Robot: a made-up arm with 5 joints.
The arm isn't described. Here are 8 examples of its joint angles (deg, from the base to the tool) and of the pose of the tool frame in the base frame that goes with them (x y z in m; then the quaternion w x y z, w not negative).
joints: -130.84 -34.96 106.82 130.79 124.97
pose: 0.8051 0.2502 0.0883 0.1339 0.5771 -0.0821 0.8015
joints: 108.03 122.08 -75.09 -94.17 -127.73
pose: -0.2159 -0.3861 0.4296 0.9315 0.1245 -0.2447 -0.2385
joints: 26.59 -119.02 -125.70 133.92 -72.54
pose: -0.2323 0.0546 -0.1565 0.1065 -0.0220 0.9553 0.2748
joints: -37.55 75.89 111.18 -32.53 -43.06
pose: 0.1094 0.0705 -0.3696 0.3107 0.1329 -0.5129 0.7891
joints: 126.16 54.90 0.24 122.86 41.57
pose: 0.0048 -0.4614 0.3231 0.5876 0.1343 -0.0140 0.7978
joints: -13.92 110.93 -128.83 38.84 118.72
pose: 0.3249 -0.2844 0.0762 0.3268 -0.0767 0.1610 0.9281
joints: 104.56 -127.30 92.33 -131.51 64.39
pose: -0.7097 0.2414 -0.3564 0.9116 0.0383 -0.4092 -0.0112
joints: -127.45 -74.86 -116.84 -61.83 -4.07
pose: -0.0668 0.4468 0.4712 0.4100 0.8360 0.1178 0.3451
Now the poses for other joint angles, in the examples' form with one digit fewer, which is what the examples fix.
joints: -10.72 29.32 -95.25 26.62 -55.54
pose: -0.335 -0.206 -0.076 0.297 -0.459 0.832 0.095
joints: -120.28 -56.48 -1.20 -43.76 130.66
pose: 0.504 0.545 0.555 0.610 -0.291 0.567 0.471
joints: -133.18 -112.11 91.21 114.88 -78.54
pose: 0.346 0.528 0.597 0.131 -0.801 -0.377 0.446
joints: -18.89 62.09 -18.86 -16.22 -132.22
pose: -0.151 -0.271 -0.462 0.290 -0.460 0.825 0.155
